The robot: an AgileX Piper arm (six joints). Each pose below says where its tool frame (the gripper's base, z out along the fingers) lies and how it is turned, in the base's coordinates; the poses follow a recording.
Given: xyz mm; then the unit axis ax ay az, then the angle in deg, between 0 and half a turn.
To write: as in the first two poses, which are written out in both.
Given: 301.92 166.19 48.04 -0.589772 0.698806 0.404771 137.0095
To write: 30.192 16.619 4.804 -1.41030 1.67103 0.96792
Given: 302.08 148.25 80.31 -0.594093 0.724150 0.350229 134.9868
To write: 30.208 14.825 8.031 -1.39966 1.70607 0.82513
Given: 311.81 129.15 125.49 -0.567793 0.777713 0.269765 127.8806
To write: 31.181 12.915 12.549 -1.26728 1.73581 0.60210
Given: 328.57 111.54 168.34 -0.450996 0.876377 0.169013 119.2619
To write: 32.857 11.154 16.834 -0.93875 1.82419 0.35180
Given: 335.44 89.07 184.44 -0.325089 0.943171 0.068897 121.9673
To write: 33.544 8.907 18.444 -0.69203 2.00776 0.14666
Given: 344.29 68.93 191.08 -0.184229 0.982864 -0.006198 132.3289
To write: 34.429 6.893 19.108 -0.42549 2.27000 -0.01431
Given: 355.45 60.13 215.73 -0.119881 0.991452 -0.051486 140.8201
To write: 35.545 6.013 21.573 -0.29464 2.43677 -0.12654
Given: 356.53 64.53 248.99 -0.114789 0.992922 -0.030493 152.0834
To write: 35.653 6.453 24.899 -0.30469 2.63557 -0.08094
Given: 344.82 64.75 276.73 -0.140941 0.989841 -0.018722 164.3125
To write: 34.482 6.475 27.673 -0.40419 2.83866 -0.05369
